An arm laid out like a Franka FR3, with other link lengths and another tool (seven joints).
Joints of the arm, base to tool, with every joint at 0 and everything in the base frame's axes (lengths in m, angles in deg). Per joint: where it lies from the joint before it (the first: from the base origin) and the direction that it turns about. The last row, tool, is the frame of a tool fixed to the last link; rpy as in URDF.
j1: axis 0 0 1 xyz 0 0 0.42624
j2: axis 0 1 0 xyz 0 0 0
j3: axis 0 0 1 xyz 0 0 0.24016
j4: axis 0 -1 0 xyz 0.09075 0 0
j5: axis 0 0 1 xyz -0.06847 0 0.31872
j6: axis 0 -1 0 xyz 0 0 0
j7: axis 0 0 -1 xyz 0.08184 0 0
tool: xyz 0.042 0.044 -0.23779 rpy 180 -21.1 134
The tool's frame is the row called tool.
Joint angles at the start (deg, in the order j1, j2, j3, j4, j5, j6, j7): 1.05 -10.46 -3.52 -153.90 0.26 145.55 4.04
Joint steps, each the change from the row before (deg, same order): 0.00 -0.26 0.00 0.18 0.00 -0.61 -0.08; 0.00 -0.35 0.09 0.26 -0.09 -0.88 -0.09; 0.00 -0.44 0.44 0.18 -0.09 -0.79 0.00; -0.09 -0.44 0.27 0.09 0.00 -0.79 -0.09; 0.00 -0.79 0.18 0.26 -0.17 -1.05 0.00; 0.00 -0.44 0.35 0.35 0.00 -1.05 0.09; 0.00 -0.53 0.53 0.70 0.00 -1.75 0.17; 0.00 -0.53 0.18 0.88 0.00 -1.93 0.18; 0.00 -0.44 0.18 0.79 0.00 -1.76 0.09; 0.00 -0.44 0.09 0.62 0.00 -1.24 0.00
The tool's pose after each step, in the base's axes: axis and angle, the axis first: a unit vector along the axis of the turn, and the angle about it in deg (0 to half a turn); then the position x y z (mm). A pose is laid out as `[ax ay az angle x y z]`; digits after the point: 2 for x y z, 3 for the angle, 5 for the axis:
[-0.43810 -0.89388 -0.09517 162.532 427.27 25.42 232.84]
[-0.43650 -0.89483 -0.09352 162.284 426.73 26.15 235.08]
[-0.43288 -0.89681 -0.09134 162.133 426.09 29.12 237.65]
[-0.43114 -0.89780 -0.08981 161.889 424.84 30.43 239.68]
[-0.42881 -0.89905 -0.08850 161.907 424.87 31.59 244.79]
[-0.42721 -0.89998 -0.08678 161.675 424.47 33.86 247.99]
[-0.42525 -0.90120 -0.08364 161.219 423.95 37.20 252.68]
[-0.42595 -0.90106 -0.08156 160.761 424.09 38.24 258.33]
[-0.42598 -0.90126 -0.07925 160.291 423.79 39.33 263.16]
[-0.42553 -0.90155 -0.07835 160.128 424.29 39.92 268.03]

